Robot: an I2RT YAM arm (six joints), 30 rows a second.
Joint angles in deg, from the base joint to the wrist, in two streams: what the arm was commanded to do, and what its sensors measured. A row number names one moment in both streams.
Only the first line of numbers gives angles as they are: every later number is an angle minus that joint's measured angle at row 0.
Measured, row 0: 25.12 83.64 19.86 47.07 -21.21 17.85
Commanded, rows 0 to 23: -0.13 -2.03 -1.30 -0.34 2.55 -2.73; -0.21 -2.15 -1.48 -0.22 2.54 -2.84; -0.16 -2.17 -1.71 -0.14 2.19 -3.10; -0.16 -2.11 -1.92 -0.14 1.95 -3.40; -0.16 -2.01 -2.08 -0.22 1.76 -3.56; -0.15 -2.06 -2.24 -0.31 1.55 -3.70; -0.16 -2.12 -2.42 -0.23 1.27 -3.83; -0.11 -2.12 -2.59 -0.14 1.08 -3.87; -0.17 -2.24 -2.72 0.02 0.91 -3.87; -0.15 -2.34 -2.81 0.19 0.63 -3.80; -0.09 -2.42 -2.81 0.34 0.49 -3.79; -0.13 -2.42 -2.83 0.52 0.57 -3.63; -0.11 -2.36 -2.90 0.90 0.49 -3.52; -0.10 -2.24 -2.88 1.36 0.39 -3.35; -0.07 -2.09 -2.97 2.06 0.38 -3.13; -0.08 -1.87 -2.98 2.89 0.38 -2.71; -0.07 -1.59 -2.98 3.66 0.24 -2.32; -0.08 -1.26 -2.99 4.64 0.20 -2.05; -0.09 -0.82 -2.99 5.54 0.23 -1.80; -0.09 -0.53 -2.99 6.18 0.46 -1.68; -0.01 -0.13 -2.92 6.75 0.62 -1.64; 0.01 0.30 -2.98 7.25 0.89 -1.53; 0.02 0.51 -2.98 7.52 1.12 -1.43; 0.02 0.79 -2.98 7.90 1.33 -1.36
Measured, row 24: -0.06 -0.46 -2.06 4.50 0.41 -1.99
